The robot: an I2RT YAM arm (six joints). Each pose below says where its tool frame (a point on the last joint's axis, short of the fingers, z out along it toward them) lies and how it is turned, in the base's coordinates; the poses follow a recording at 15 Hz.
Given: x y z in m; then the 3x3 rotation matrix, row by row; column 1 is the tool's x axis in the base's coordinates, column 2 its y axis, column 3 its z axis. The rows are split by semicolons.
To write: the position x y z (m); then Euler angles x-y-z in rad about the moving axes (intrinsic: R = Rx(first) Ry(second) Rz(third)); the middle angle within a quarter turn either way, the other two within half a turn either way. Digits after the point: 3 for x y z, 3 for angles.
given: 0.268 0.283 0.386; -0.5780 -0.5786 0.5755; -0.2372 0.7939 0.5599; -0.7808 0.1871 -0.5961
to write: 0.268 0.283 0.386 -2.388 0.613 2.356
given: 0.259 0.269 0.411; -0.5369 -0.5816 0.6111; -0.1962 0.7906 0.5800; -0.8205 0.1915 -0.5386
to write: 0.259 0.269 0.411 -2.319 0.657 2.316
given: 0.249 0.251 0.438; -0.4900 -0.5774 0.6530; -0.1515 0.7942 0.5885; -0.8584 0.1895 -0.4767
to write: 0.249 0.251 0.438 -2.252 0.712 2.275
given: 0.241 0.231 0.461; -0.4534 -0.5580 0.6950; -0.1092 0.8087 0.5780; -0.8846 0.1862 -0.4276
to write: 0.241 0.231 0.461 -2.208 0.768 2.253
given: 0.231 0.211 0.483; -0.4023 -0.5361 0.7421; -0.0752 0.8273 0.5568; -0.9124 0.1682 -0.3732
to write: 0.231 0.211 0.483 -2.161 0.836 2.215
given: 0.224 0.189 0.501; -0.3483 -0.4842 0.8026; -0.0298 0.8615 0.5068; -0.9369 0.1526 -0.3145
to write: 0.224 0.189 0.501 -2.126 0.932 2.194
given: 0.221 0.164 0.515; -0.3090 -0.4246 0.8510; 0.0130 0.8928 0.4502; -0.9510 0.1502 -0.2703
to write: 0.221 0.164 0.515 -2.112 1.018 2.200
